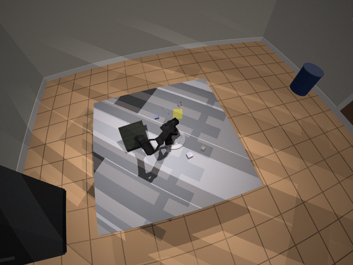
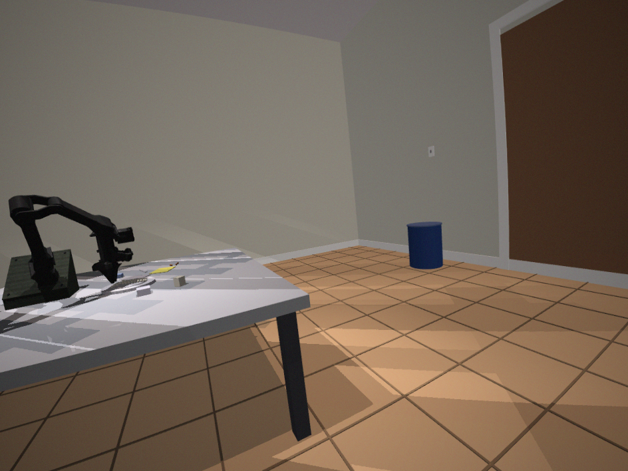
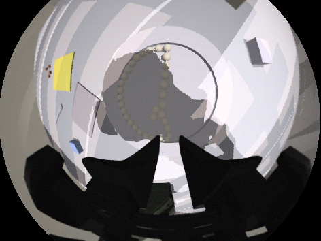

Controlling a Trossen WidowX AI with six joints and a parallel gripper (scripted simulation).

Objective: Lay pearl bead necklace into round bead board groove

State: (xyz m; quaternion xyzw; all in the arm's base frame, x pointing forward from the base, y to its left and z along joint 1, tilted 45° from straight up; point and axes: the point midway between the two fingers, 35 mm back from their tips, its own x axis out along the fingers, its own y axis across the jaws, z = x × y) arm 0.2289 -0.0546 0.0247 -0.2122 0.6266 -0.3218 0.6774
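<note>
Now: the round bead board 5 cm ahead of my gripper tip, 1 cm to the right of it and 2 cm below it. From my gripper tip the other things lie so: grey card 6 cm ahead, 17 cm to the left, 3 cm below; blue block 2 cm behind, 28 cm to the left, 2 cm below; white block 12 cm ahead, 20 cm to the right, 2 cm below.
</note>
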